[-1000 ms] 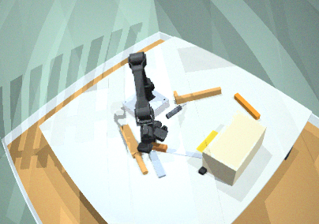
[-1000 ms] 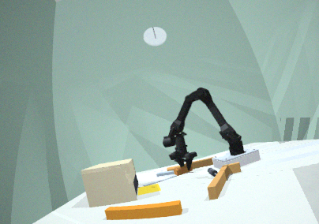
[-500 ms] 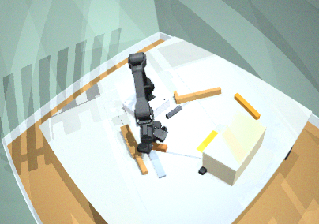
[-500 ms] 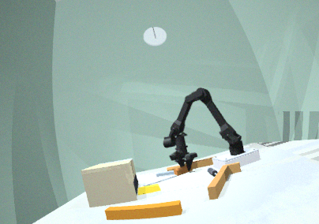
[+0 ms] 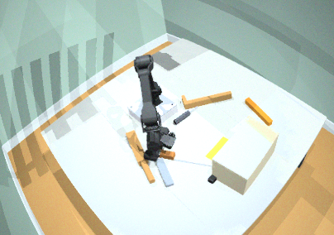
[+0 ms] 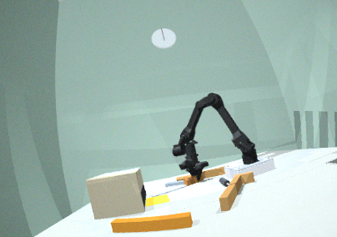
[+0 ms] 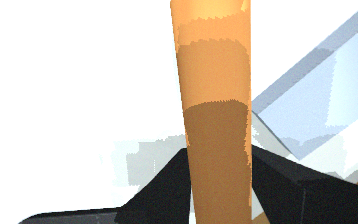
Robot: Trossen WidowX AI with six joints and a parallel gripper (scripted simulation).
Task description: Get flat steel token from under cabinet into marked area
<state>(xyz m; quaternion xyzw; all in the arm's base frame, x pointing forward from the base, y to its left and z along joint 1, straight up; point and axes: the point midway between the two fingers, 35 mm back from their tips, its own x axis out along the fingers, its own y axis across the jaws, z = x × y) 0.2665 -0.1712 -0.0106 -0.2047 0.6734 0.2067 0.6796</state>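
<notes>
Right now the orange paddle is 90 mm to the right of my gripper tip, 20 mm behind it and 10 mm above it. Round my gripper tip: orange bar (560 mm to the left, 160 mm ahead, 10 mm above); then grey flat bar (100 mm ahead, 50 mm to the right).
</notes>
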